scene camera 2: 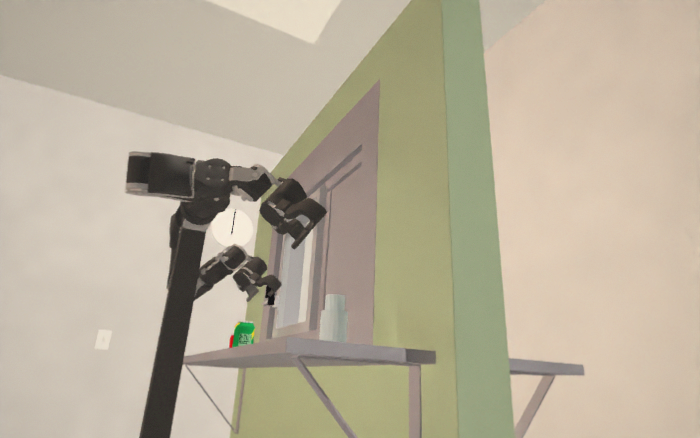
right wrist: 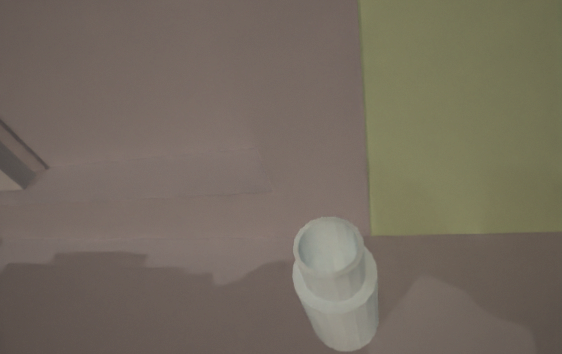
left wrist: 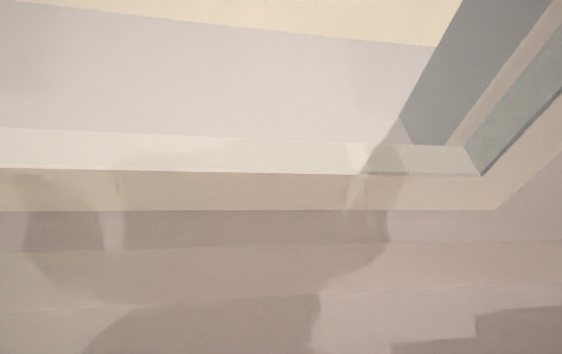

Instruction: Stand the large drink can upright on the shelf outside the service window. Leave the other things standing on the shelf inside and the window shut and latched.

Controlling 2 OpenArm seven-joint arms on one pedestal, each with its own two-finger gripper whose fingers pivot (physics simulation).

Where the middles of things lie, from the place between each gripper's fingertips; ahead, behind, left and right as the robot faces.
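Scene:
Pale translucent bottle (scene camera 2: 333, 326): 140 mm below my left hand, 540 mm to the right of it.
Pale translucent bottle: my right hand 70 mm short of it, 10 mm to the right of it, 180 mm above it.

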